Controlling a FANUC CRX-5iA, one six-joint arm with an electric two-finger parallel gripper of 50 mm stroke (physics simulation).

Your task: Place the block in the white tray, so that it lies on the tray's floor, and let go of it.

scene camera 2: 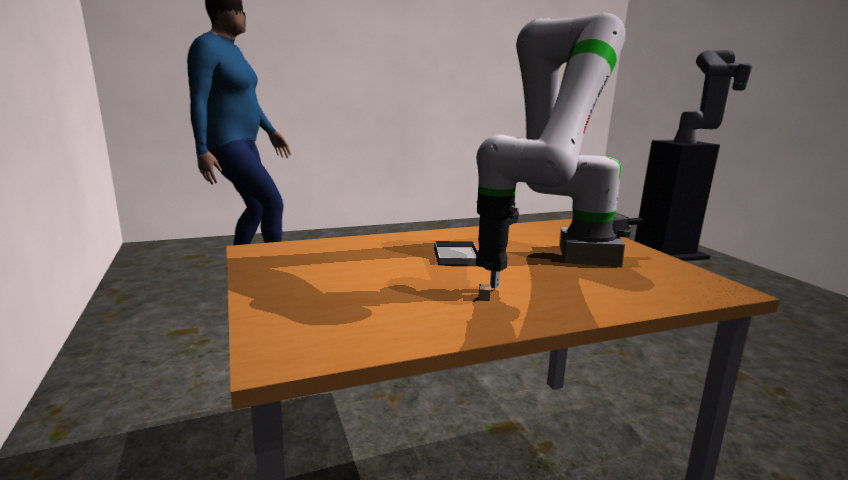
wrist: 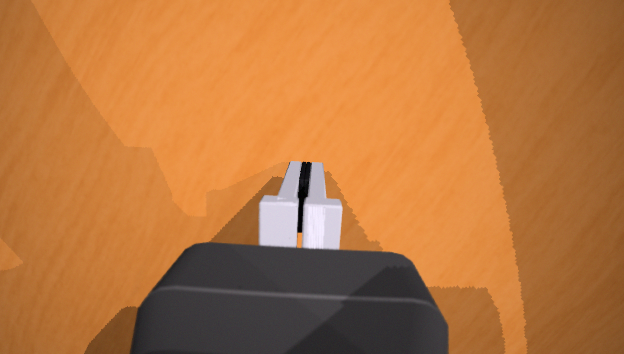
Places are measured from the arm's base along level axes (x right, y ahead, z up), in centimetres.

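Where they show: gripper, between the fingertips: [scene camera 2: 494, 287] [wrist: 305, 183]; arm's base, origin of its link: [scene camera 2: 591, 235].
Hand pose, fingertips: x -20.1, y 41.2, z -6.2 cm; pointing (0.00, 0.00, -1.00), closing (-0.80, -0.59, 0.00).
Each offset is from my fingertips to the top centre of the thing. Level surfaces: height alone.
The small grey block @[dx -4.0, dy +4.4, dz +2.1 cm] [scene camera 2: 484, 292] sits on the table beside the fingertips, a little to their left in the scene view. It does not show in the wrist view. My gripper [scene camera 2: 495, 287] [wrist: 305, 183] points down low over the table and is shut, its two black pads together with nothing between them. The white tray @[dx +28.9, dy +0.7, dz +1.1 cm] [scene camera 2: 455, 262], with dark walls and a pale floor, stands farther back on the table, to the left of the gripper body, which stands close to its right edge in the scene view.
The wooden table @[dz -0.9 cm] [scene camera 2: 297, 356] carries the arm's grey base block [scene camera 2: 592, 252] at the back right. A person [scene camera 2: 229, 95] stands behind the table at the left. A second dark arm [scene camera 2: 714, 95] stands on a black pedestal [scene camera 2: 675, 196] beyond the table at the right.
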